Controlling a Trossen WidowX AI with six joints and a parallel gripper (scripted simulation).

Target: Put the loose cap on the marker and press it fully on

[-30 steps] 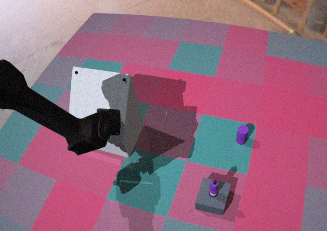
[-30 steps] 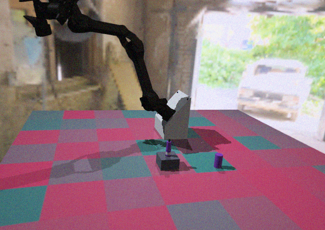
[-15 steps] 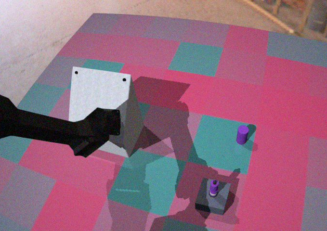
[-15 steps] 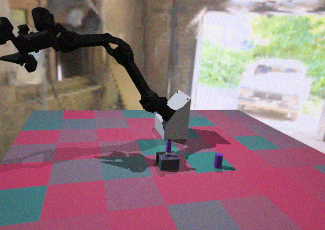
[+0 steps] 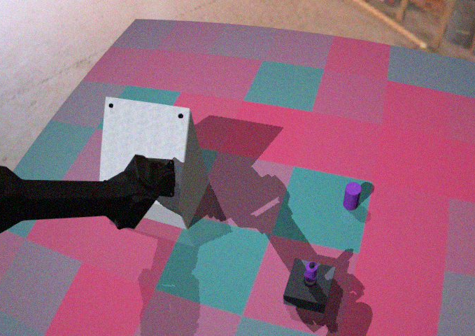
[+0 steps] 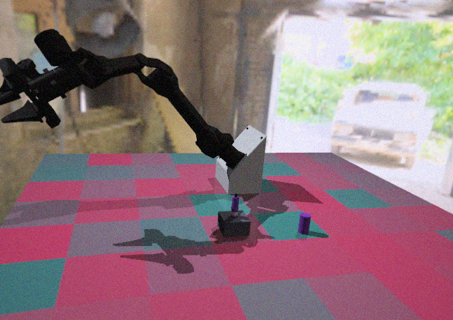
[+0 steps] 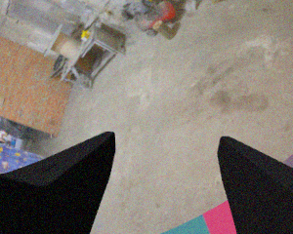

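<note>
My gripper tip is now 720 mm to the right of the purple cap, 250 mm above it and 180 mm short of it. Round my gripper tip: dark holder block (540 mm to the left, 260 mm below, 130 mm ahead).
</note>
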